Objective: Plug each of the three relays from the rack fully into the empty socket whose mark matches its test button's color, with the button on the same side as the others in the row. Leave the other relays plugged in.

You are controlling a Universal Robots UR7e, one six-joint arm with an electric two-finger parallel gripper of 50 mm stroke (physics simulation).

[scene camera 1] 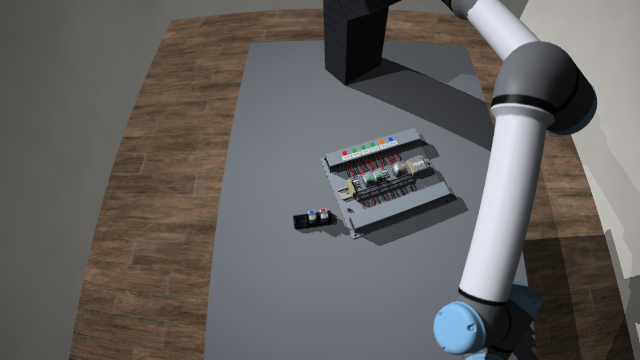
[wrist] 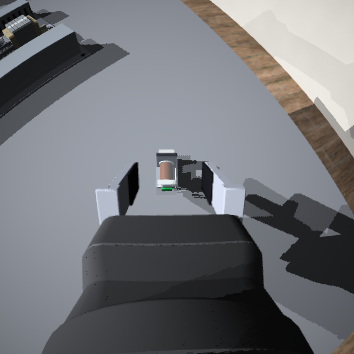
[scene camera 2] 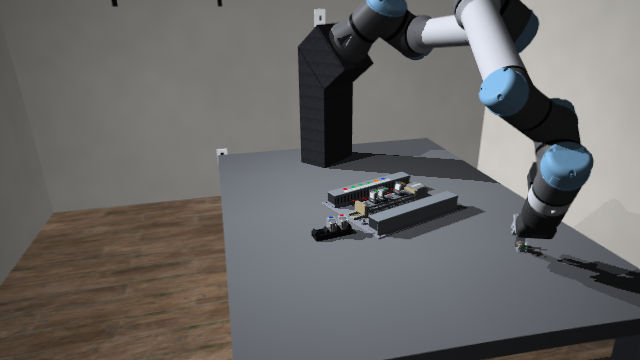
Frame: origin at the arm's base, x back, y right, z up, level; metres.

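Seen in the pictures: gripper, fingertip midpoint: (wrist: pixel 169 174) (scene camera 2: pixel 526 231); arm's base at its link origin: (scene camera 2: pixel 346 44).
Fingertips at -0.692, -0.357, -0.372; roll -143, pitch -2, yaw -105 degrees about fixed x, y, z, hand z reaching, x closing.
Note:
Offsets run from my fingertips to a thing's top centre, as dx, dy, dz. "spot": to the spot under its first point.
A clear relay with a green button @(+0.022, -0.004, -0.034) (scene camera 2: pixel 521 246) (wrist: pixel 166 172) lies loose on the table, apparently on its side, its coil showing in the wrist view. My gripper (scene camera 2: pixel 518 235) (wrist: pixel 169 174) is open and empty close above it, tilted, with the relay between the finger lines in the wrist view; its fingers are out of scene camera 1's view. The black rack (scene camera 1: pixel 300 221) (scene camera 2: pixel 317 234) holds a blue-button relay @(+0.131, +0.452, -0.012) (scene camera 1: pixel 312 216) (scene camera 2: pixel 331 223) and a red-button relay @(+0.141, +0.422, -0.012) (scene camera 1: pixel 323 215) (scene camera 2: pixel 342 221). Two green-button relays stand side by side in the socket row, then a gap, then an orange-button relay @(+0.309, +0.234, +0.011) (scene camera 1: pixel 399 168) (scene camera 2: pixel 398 186).
Coloured marks run red, three green, orange, blue along the rear grey duct @(spot: +0.446, +0.191, -0.018) (scene camera 1: pixel 414 134) (scene camera 2: pixel 403 177). A front grey duct @(+0.206, +0.213, -0.018) (scene camera 1: pixel 400 206) (scene camera 2: pixel 415 212) borders the socket row. Beige end pieces flank the row. The black arm pedestal (scene camera 1: pixel 365 45) (scene camera 2: pixel 325 110) stands behind the board.

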